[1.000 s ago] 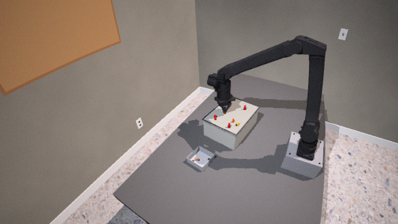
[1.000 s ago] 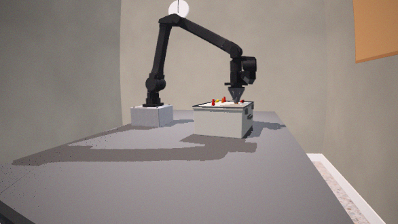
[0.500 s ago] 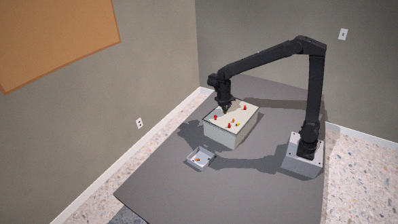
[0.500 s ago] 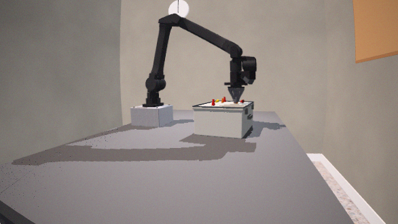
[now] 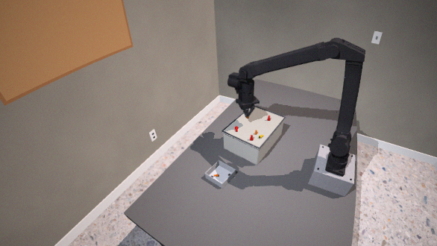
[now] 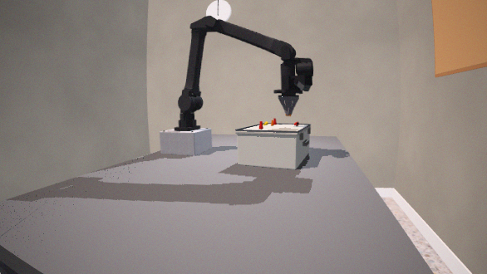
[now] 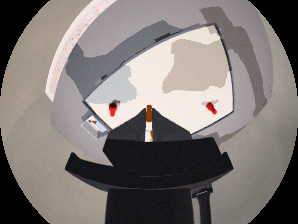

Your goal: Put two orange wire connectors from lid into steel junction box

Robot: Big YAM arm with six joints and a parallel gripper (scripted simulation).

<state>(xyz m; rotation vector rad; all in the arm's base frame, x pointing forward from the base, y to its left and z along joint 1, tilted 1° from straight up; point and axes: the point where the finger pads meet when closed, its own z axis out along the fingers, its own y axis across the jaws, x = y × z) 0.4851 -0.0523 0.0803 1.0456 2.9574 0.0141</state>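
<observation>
My gripper is now 28 cm to the right of the steel junction box and 18 cm above it. The rest, counted from my hand: tool case 4 cm behind, 2 cm to the right, 9 cm below.
</observation>
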